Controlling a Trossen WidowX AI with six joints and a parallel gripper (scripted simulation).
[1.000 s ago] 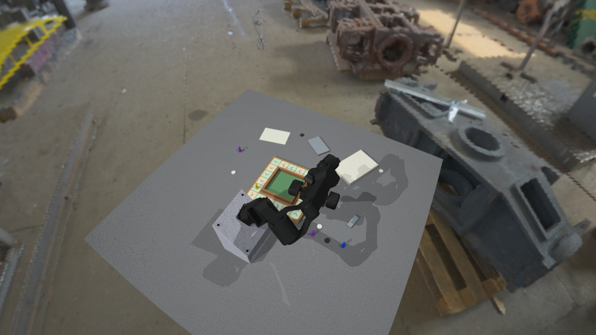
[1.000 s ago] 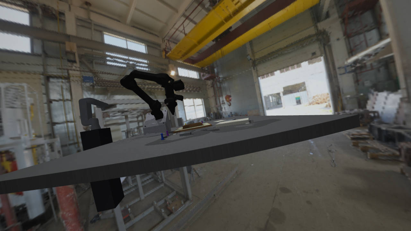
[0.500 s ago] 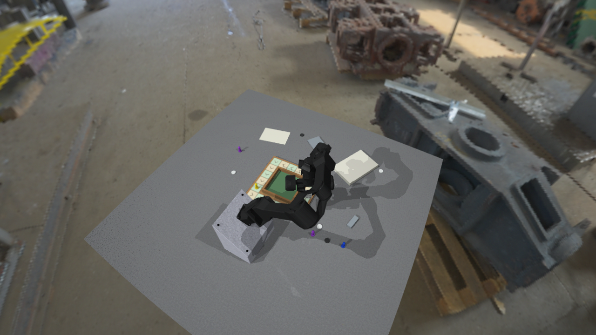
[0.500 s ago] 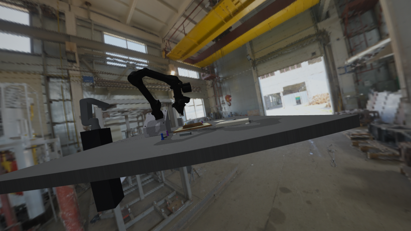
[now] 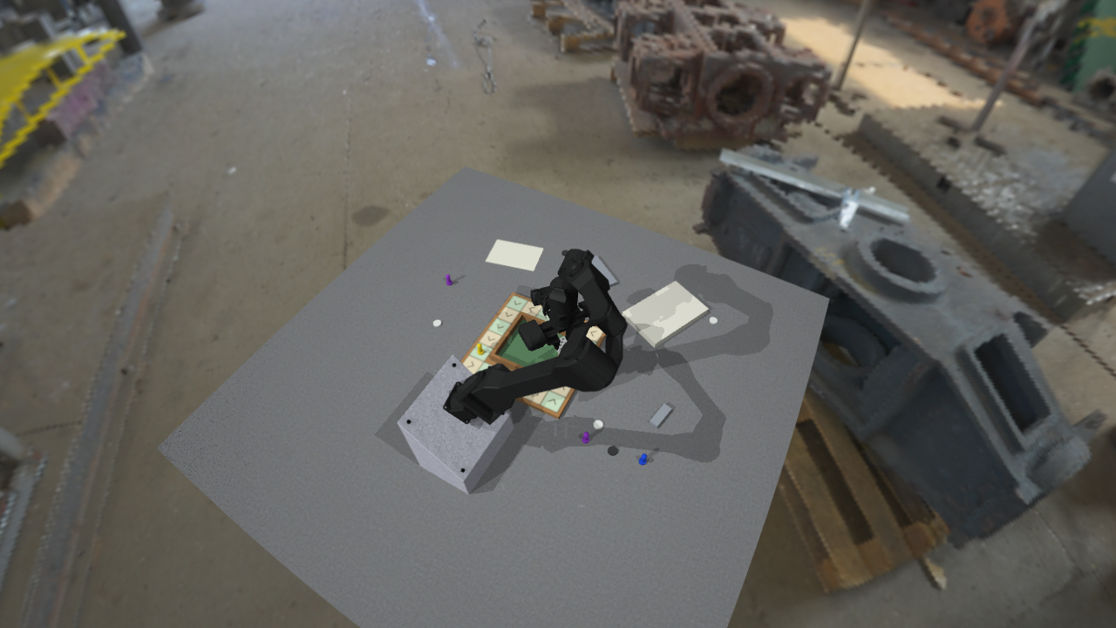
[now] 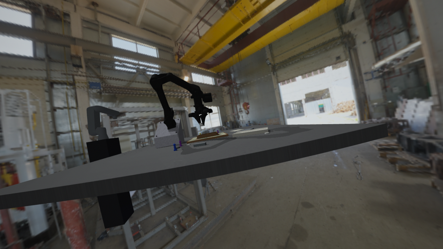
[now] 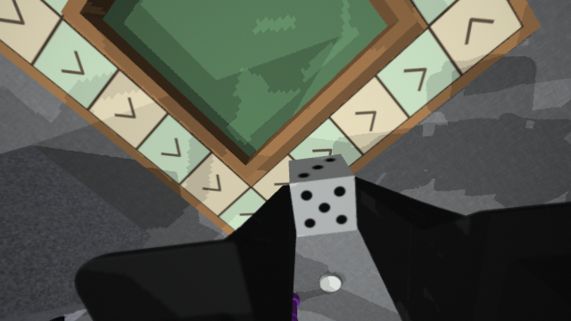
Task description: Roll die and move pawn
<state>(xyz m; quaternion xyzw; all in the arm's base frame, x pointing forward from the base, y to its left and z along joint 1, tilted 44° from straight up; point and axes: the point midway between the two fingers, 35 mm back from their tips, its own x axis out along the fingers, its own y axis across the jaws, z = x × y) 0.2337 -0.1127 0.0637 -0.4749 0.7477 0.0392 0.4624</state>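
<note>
My gripper tip is now 3 cm past the yellow pawn, 21 cm to the right of it and 8 cm above it. The rest, counted from my gripper tip: small grey block (3 cm behind, 26 cm to the right, 10 cm below); green dice tray (3 cm ahead, 9 cm to the left, 10 cm below); white die (right at my gripper tip).
</note>
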